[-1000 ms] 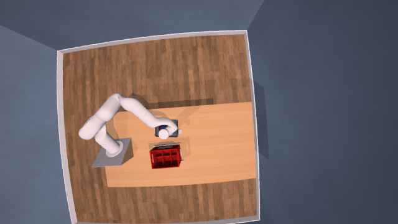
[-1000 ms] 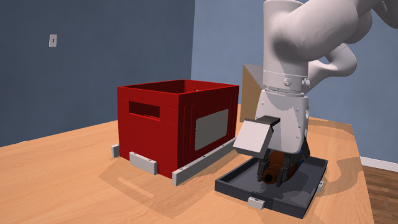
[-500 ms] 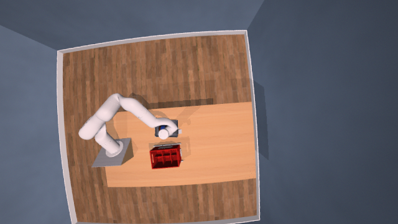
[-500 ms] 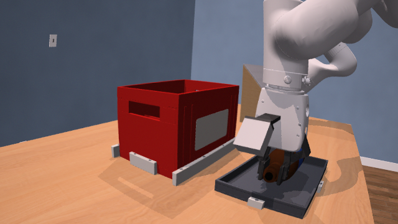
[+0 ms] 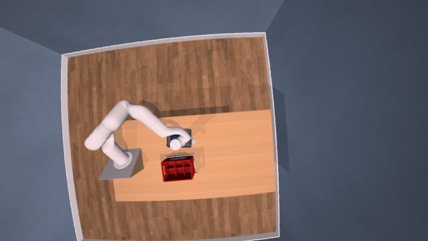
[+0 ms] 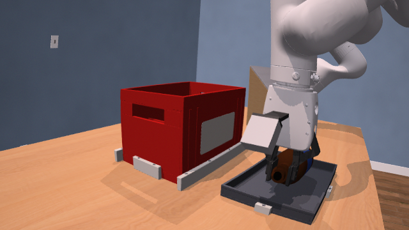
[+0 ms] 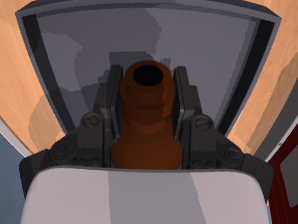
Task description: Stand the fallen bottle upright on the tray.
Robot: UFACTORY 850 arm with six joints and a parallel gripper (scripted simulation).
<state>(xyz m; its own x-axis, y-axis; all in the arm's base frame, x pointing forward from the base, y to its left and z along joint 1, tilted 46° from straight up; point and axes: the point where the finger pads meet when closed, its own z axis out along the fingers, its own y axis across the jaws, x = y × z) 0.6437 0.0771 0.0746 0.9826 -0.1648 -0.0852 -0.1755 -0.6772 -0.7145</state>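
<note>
Right now the brown bottle is 50 mm behind my hand, 10 mm to the left of it and 10 mm below it. Also, from my hand: dark grey tray: 70 mm behind, 50 mm below, 10 mm to the left; red crate: 270 mm to the right, 100 mm behind, 30 mm above.
</note>
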